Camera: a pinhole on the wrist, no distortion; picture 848 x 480 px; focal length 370.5 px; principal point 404.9 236.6 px. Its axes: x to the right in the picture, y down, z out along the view. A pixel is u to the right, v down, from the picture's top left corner.
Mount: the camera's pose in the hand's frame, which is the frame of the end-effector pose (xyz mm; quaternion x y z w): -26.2 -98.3 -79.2 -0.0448 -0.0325 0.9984 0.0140
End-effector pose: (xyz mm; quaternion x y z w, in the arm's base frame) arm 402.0 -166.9 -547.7 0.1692 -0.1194 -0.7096 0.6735
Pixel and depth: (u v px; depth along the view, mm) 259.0 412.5 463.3
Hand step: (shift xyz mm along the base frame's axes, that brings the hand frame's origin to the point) -480.3 -107.4 201.3
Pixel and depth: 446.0 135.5 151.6
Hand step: -87.7 55.4 44.6
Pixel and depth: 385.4 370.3 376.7
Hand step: -350.5 43.5 164.0
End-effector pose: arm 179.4 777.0 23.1 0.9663 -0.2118 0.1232 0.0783
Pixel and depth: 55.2 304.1 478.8
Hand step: 519.6 -29.0 -332.7
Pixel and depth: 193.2 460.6 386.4
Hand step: 353.3 203.2 -290.3
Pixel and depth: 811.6 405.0 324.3
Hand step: -213.3 349.2 -330.7
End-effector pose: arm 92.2 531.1 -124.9 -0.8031 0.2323 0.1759 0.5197
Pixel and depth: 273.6 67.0 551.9
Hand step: 20.5 397.9 -350.5
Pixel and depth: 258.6 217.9 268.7
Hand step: 96.4 208.0 -28.7
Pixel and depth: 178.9 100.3 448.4
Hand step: 141.3 317.8 -291.7
